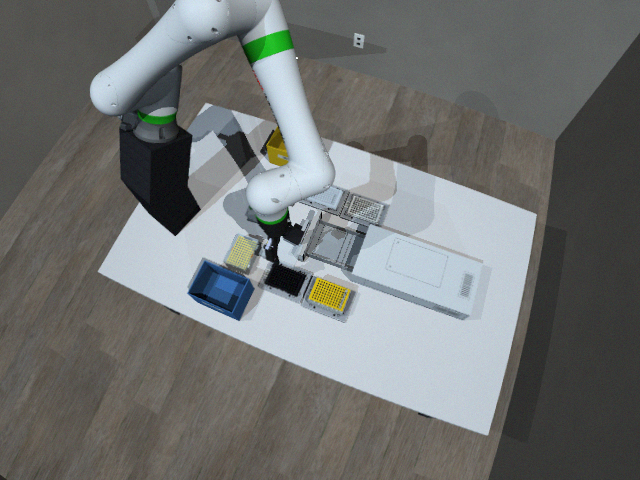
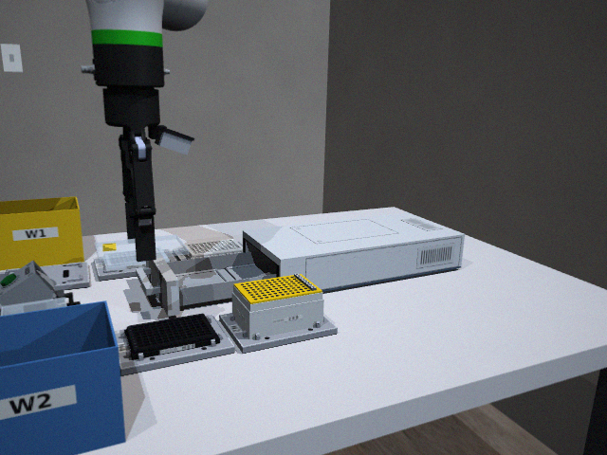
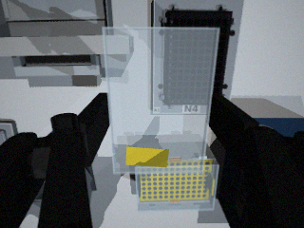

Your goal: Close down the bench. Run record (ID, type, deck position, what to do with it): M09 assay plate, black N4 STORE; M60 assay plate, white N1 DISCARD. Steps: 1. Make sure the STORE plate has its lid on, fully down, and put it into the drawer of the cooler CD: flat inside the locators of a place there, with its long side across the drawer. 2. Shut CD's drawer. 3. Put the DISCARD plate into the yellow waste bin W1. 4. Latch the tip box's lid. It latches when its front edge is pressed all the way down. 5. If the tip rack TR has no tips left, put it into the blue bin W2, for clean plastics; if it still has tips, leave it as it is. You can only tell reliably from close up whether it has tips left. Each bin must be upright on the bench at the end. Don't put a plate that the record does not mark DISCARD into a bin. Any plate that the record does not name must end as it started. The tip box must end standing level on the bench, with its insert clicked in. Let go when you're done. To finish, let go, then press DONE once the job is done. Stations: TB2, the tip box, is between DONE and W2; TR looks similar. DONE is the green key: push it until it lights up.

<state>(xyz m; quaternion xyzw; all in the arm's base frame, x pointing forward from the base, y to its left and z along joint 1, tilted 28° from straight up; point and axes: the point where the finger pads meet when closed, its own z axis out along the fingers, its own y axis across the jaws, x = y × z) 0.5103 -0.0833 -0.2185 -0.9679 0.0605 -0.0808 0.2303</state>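
My gripper is now 2 cm short of the black plate, 6 cm to the left of it and 15 cm above it. Also, from my hand: cooler drawer 17 cm ahead, 12 cm to the left, 13 cm below; then yellow insert 15 cm behind, 2 cm to the right, 11 cm below; then yellow-topped tip rack TR 19 cm ahead, 8 cm to the right, 11 cm below.
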